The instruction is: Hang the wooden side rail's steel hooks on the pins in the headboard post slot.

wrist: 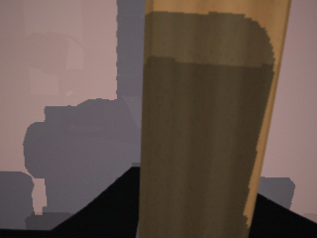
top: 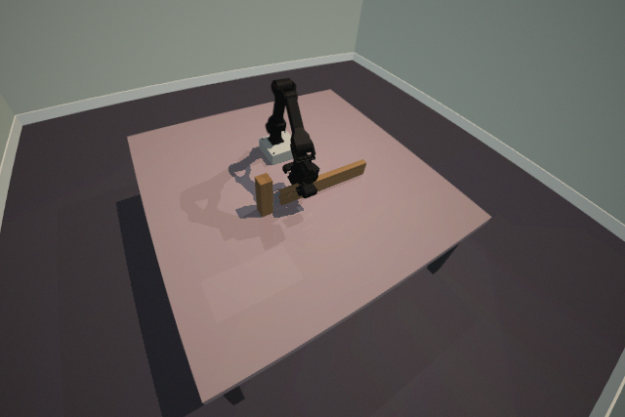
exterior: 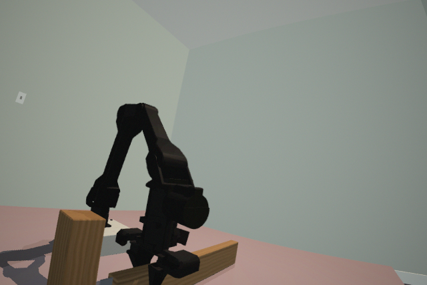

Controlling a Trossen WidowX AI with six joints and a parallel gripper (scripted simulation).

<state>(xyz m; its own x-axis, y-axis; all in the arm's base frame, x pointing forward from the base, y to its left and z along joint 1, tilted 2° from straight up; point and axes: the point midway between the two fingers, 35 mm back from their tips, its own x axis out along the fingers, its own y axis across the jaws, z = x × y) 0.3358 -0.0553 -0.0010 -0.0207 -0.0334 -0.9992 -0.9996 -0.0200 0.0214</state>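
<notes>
Now: the wooden headboard post 10 mm ahead of my gripper tip, 150 mm to the right of it and 70 mm above it.
</notes>
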